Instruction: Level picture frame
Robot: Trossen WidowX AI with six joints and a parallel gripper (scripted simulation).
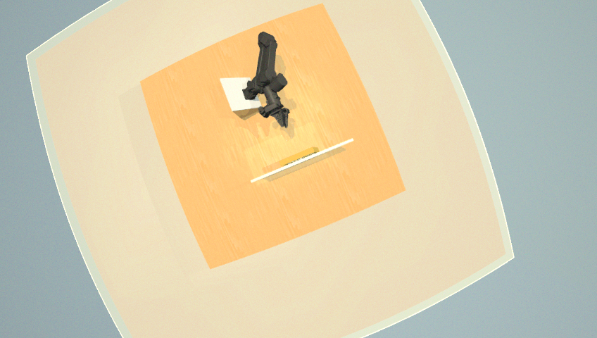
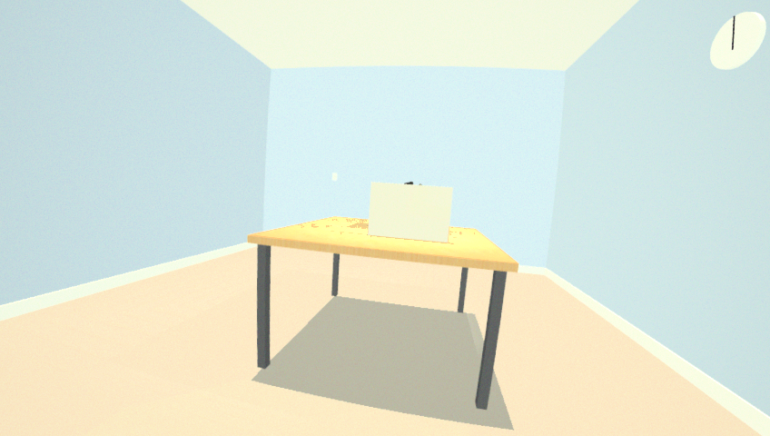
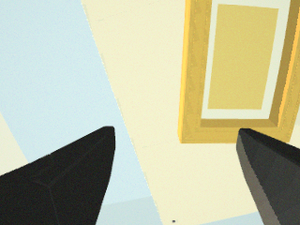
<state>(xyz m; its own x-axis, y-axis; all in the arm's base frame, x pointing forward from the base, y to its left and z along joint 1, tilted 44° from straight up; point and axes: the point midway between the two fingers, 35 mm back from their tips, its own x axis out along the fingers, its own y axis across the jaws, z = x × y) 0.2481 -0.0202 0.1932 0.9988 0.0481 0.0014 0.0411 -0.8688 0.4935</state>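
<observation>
Right now the picture frame is 15 cm ahead of my gripper tip, 8 cm below it and 2 cm to the left of it. The rest, counted from my gripper tip: white wall panel (16 cm ahead, 9 cm below, 2 cm to the left).
</observation>
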